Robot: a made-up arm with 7 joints.
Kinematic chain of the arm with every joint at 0, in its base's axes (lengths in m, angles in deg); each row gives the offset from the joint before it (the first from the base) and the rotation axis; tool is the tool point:
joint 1: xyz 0 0 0.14 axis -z
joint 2: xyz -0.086 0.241 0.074 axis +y
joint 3: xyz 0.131 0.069 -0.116 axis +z
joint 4: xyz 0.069 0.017 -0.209 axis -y
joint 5: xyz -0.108 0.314 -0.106 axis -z
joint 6: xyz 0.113 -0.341 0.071 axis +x
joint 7: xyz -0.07 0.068 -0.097 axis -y
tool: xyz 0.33 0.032 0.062
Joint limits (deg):
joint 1: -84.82..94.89
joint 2: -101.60..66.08
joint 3: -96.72..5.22
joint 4: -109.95..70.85
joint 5: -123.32..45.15
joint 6: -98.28..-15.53
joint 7: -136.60..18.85
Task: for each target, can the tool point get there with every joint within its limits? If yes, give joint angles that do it. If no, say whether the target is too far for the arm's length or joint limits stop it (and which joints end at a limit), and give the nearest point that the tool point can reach.
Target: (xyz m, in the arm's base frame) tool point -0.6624 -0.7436 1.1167
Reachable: no: joint limits stop it (at a limit: joint 1, joint 2, joint 4, joint 6) | nearest point -0.5789 -0.4149 1.0123 | short by 0.355 m
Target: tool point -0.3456 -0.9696 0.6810
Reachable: no: joint limits stop it (at a limit: joint 1, joint 3, joint 5) | nearest point -0.3024 -0.9261 0.6607 | short by 0.065 m
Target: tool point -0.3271 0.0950 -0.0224
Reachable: yes | joints -21.39 -22.03 -8.81 -92.49 3.29 -33.56 -111.33
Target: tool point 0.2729 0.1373 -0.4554
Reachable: yes | joints -40.78 23.02 -61.16 26.78 -41.42 -27.80 -49.02
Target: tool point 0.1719 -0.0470 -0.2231
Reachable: yes | joints 24.68 -23.20 -45.54 -4.36 17.36 -76.33 -23.45
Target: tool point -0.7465 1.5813 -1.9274
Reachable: no: too far | nearest point -0.4190 0.8877 -0.8557 | short by 1.318 m
